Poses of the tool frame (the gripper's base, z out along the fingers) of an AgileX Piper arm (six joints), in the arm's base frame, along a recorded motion.
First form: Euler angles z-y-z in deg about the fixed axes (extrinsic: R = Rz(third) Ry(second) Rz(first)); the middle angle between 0 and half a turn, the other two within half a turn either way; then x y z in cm.
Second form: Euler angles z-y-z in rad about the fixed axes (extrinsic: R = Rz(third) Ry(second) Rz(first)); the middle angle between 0 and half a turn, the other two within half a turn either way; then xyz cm. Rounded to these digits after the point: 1 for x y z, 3 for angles.
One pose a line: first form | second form
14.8 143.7 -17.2 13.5 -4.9 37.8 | 0.258 2.508 -0.300 13.5 -4.9 37.8
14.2 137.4 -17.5 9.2 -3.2 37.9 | 0.248 2.398 -0.305 9.2 -3.2 37.9
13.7 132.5 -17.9 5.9 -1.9 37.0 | 0.239 2.313 -0.312 5.9 -1.9 37.0
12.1 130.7 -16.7 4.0 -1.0 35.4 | 0.211 2.281 -0.291 4.0 -1.0 35.4
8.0 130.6 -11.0 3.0 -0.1 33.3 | 0.140 2.279 -0.192 3.0 -0.1 33.3
